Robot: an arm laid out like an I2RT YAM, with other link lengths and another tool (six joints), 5 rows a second.
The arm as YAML. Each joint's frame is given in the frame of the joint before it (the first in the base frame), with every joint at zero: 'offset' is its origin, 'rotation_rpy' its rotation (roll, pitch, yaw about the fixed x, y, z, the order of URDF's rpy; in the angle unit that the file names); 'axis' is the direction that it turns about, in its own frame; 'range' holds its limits. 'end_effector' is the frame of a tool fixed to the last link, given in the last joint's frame.
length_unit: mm
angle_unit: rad
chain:
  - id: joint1
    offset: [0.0, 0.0, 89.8]
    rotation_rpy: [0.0, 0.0, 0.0]
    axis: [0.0, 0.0, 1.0]
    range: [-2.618, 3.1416]
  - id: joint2
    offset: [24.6, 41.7, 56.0]
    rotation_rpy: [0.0, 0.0, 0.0]
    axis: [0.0, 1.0, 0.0]
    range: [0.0, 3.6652]
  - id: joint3
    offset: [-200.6, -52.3, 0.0]
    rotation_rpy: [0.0, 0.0, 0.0]
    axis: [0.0, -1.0, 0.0]
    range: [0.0, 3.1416]
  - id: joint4
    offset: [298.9, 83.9, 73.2]
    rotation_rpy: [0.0, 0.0, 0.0]
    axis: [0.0, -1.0, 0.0]
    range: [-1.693, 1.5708]
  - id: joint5
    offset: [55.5, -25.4, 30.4]
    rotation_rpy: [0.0, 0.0, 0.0]
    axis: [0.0, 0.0, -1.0]
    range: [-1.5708, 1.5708]
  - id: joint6
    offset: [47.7, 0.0, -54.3]
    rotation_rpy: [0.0, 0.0, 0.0]
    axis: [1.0, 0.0, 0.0]
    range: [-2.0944, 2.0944]
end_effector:
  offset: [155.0, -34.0, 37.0]
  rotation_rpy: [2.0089, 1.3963, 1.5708]
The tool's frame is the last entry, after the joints.
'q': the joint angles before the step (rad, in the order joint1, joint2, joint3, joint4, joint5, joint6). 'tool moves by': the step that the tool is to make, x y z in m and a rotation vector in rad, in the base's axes. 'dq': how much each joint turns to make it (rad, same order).
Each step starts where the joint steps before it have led.
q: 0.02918, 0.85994, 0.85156, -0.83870, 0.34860, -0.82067
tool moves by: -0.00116, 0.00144, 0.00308, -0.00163, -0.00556, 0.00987
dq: 0.00019, -0.01303, -0.00097, -0.00352, -0.00510, -0.00895
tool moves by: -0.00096, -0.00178, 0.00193, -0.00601, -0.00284, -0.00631
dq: -0.00019, -0.00426, 0.00114, -0.00290, 0.00862, 0.00050
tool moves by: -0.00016, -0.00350, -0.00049, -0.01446, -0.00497, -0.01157
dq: -0.00002, -0.00461, -0.01034, 0.01076, 0.01857, -0.00135
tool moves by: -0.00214, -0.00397, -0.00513, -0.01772, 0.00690, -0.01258
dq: 0.00018, -0.00773, -0.02107, 0.00685, 0.02154, -0.00249
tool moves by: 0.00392, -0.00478, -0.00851, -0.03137, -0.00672, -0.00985
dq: 0.00019, 0.00388, -0.03800, 0.05364, 0.03009, -0.01507
